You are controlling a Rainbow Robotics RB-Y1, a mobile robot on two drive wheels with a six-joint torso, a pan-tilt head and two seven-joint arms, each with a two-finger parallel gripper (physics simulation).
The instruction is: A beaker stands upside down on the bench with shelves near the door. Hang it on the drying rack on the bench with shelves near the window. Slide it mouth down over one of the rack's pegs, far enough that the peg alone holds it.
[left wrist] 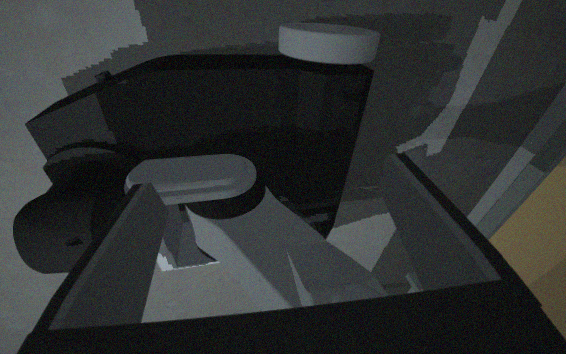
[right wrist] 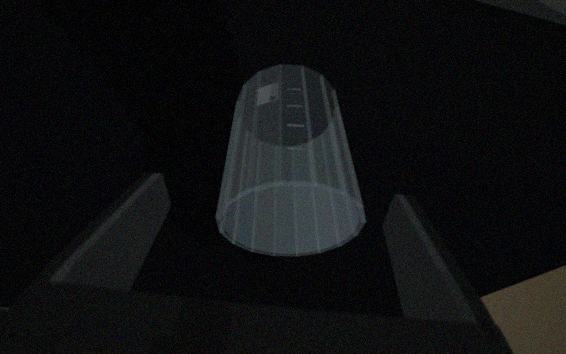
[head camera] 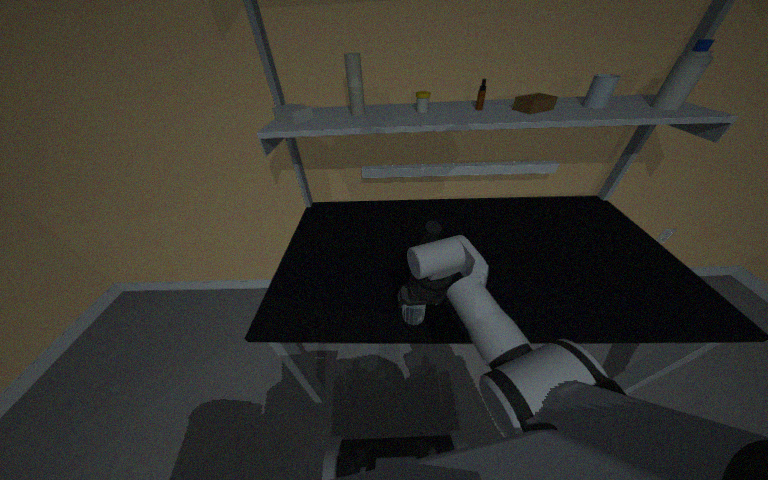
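Note:
A clear glass beaker stands upside down on the black bench, near its front edge and left of centre in the head view. A small pale label and short scale marks show on it in the right wrist view. My right gripper is open, its fingers reaching toward the beaker from either side, with dark gaps between each finger and the glass in the right wrist view. My left gripper is open and empty, away from the bench, with parts of my own base behind it. The drying rack does not show.
A grey shelf above the back of the bench holds a tall cylinder, a yellow-capped jar, an amber bottle, a brown block, a pale cup and a blue-capped bottle. Posts rise at the back corners.

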